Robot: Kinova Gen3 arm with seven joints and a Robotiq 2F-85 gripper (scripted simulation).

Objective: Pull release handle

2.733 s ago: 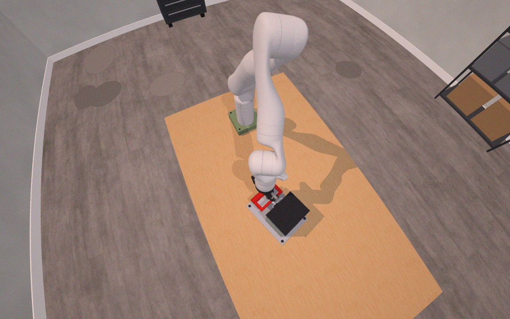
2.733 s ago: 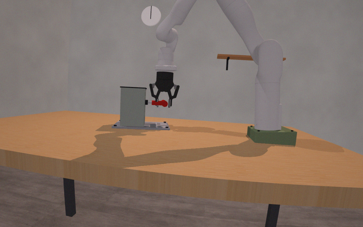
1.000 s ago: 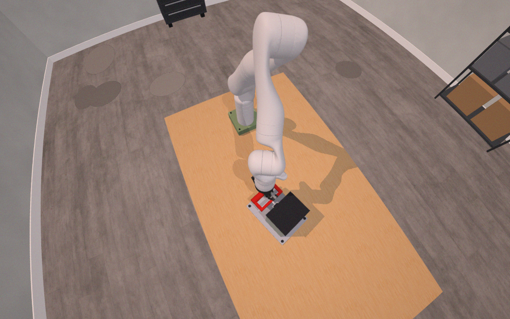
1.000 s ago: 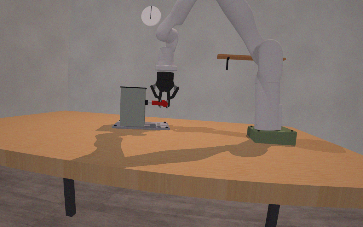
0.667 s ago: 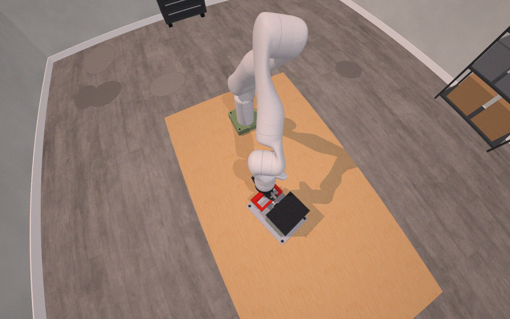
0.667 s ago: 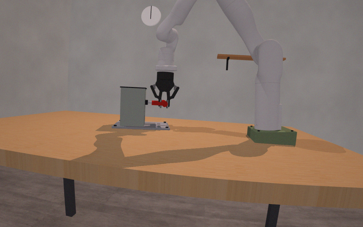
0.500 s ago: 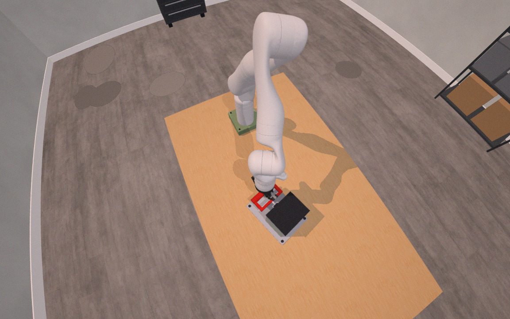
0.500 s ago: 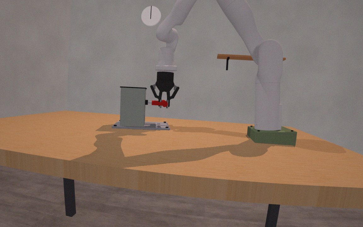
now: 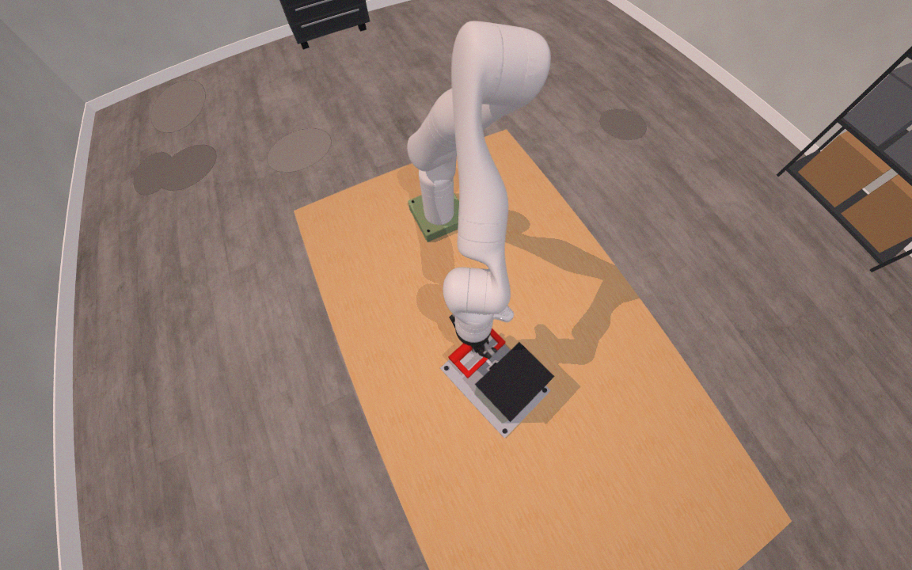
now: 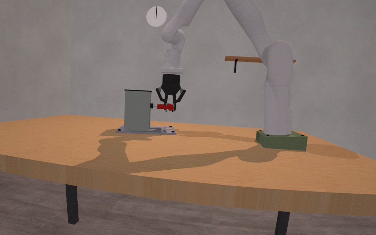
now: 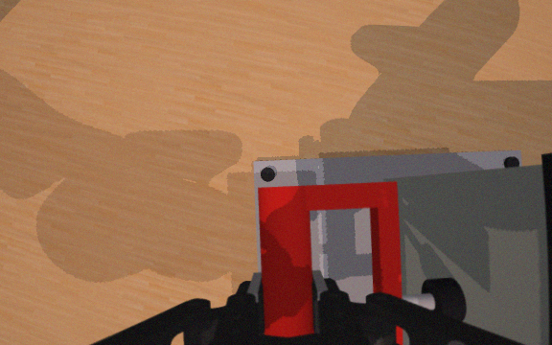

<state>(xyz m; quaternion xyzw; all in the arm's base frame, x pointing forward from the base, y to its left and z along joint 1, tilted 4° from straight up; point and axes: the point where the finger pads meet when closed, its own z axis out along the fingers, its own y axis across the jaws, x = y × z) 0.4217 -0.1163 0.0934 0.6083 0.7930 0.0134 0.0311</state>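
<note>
My hand is 50 mm short of the red release handle and 10 mm to the right of it. Also, from my hand: baseplate 90 mm ahead, 20 mm to the left, 100 mm below.
</note>
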